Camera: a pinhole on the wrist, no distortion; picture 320 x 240 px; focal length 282.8 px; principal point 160.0 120.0 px. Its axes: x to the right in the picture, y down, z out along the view. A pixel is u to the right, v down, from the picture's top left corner.
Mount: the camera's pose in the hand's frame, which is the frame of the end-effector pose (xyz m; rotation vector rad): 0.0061 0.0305 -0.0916 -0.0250 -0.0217 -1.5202
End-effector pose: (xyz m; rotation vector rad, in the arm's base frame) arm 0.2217 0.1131 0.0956 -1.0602 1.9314 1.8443
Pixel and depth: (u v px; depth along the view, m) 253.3 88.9 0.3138
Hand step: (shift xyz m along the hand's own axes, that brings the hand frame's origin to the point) -0.0227 -0.0652 0.2252
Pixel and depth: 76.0 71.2 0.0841
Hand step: -0.0095 0.0572 -0.0082
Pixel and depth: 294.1 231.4 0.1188
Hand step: 0.0558 -0.0198 0.0287
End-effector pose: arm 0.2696 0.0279 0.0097 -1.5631 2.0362 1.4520
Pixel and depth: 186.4 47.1 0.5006
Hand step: -0.1197 -0.0077 0.4105
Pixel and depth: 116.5 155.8 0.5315
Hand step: 0.0699 0.1314 0.4370
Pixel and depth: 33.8 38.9 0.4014
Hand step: -0.1174 0.2155 0.3046
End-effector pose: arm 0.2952 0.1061 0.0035 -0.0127 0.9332 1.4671
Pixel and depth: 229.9 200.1 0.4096
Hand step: 0.1276 -0.0524 0.3205
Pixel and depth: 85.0 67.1 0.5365
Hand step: -0.1006 0.1836 0.4407
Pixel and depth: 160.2 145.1 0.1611
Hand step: 0.0206 0.0359 0.0694
